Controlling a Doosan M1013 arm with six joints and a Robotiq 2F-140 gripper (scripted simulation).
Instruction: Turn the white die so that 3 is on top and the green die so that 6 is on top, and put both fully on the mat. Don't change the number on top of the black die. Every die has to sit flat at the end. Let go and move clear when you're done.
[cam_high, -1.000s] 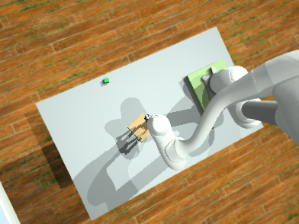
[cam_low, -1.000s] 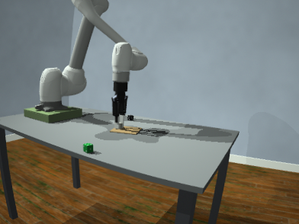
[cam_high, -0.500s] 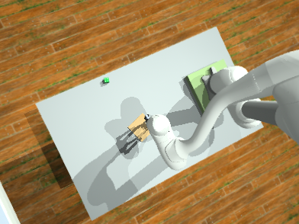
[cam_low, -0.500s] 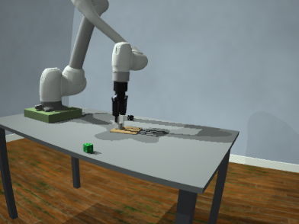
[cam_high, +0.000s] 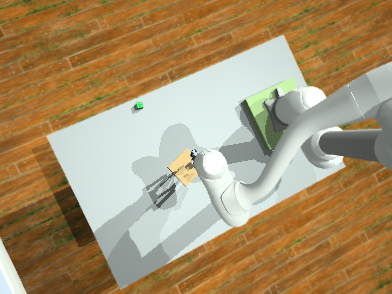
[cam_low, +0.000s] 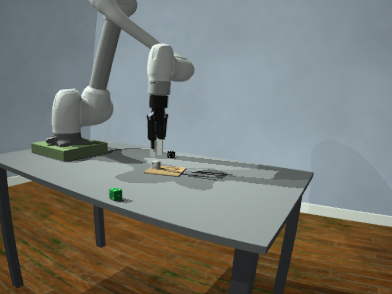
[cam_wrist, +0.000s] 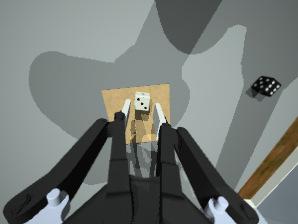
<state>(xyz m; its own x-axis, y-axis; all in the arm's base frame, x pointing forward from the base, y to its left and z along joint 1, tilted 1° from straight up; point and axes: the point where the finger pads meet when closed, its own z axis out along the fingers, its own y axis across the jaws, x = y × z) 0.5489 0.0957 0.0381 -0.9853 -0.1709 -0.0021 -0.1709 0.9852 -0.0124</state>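
Right now the green die is 37 cm to the right of my hand, 17 cm ahead of it and 7 cm below it. From my hand the other things lie so: white die (7 cm below); then black die (24 cm to the left, 11 cm behind, 7 cm below); then tan mat (9 cm below, 4 cm ahead, 1 cm to the left).
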